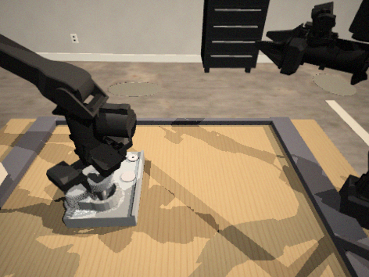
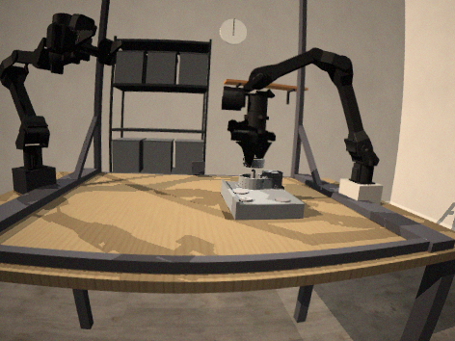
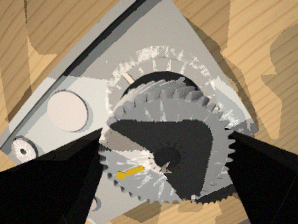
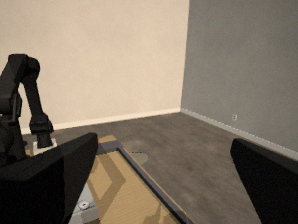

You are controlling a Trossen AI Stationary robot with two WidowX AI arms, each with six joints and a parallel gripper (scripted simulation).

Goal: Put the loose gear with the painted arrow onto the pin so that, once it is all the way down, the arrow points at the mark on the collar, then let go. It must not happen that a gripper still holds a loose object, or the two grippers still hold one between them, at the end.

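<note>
My left gripper is now 20 mm above the loose gear. Round my left hand: flat round disc 80 mm ahead, 40 mm to the right, 90 mm below.
</note>
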